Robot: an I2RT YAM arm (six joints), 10 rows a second.
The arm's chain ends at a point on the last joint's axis. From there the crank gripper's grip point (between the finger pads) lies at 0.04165 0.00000 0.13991 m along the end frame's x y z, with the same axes.
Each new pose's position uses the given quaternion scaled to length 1; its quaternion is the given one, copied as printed.
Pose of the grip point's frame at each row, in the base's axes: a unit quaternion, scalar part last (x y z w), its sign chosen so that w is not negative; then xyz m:
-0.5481, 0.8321, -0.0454, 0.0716, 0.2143, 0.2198, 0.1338
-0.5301, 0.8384, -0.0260, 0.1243, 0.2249, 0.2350, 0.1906
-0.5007, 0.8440, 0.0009, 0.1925, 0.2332, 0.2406, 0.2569
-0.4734, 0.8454, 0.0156, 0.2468, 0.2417, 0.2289, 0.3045
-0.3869, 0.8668, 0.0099, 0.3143, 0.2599, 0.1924, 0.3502
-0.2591, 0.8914, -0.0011, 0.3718, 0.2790, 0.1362, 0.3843
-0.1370, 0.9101, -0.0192, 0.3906, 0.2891, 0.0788, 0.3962
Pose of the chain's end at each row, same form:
-0.5481, 0.8321, -0.0454, 0.0716, 0.2069, 0.2577, 0.2746
-0.5301, 0.8384, -0.0260, 0.1243, 0.2088, 0.2600, 0.3335
-0.5007, 0.8440, 0.0009, 0.1925, 0.2056, 0.2486, 0.4000
-0.4734, 0.8454, 0.0156, 0.2468, 0.2033, 0.2255, 0.4453
-0.3869, 0.8668, 0.0099, 0.3143, 0.2057, 0.1836, 0.4855
-0.2591, 0.8914, -0.0011, 0.3718, 0.2107, 0.1288, 0.5131
-0.1370, 0.9101, -0.0192, 0.3906, 0.2163, 0.0797, 0.5227

